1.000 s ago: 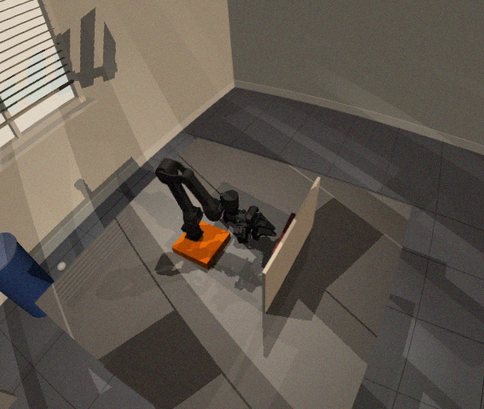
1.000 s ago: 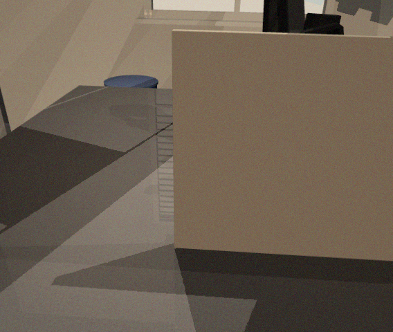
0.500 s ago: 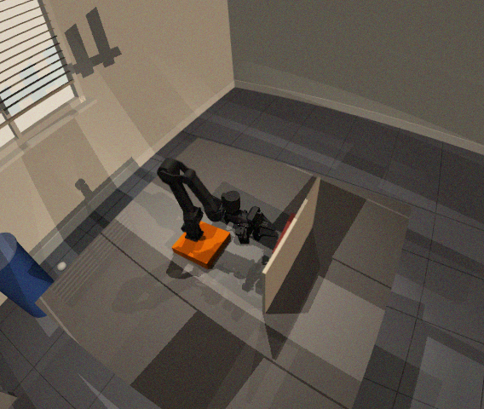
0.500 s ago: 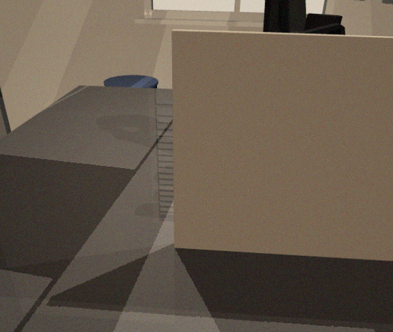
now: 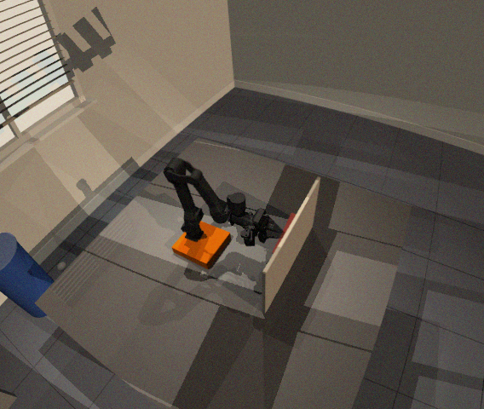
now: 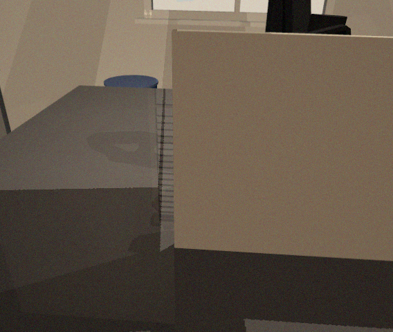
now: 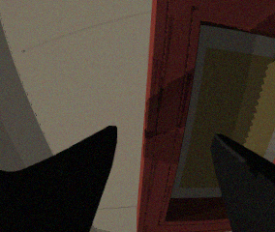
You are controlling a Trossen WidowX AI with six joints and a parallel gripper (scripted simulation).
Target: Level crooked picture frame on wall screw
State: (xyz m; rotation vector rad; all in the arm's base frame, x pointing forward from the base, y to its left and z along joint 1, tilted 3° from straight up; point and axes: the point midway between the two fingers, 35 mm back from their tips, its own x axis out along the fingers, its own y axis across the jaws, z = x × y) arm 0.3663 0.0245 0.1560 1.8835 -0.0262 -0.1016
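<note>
My gripper tip is 2 cm short of the picture frame, 2 cm to the right of it and 5 cm above it. Also, from my gripper tip: beige wall panel 3 cm ahead, 1 cm to the left, 6 cm below.
</note>
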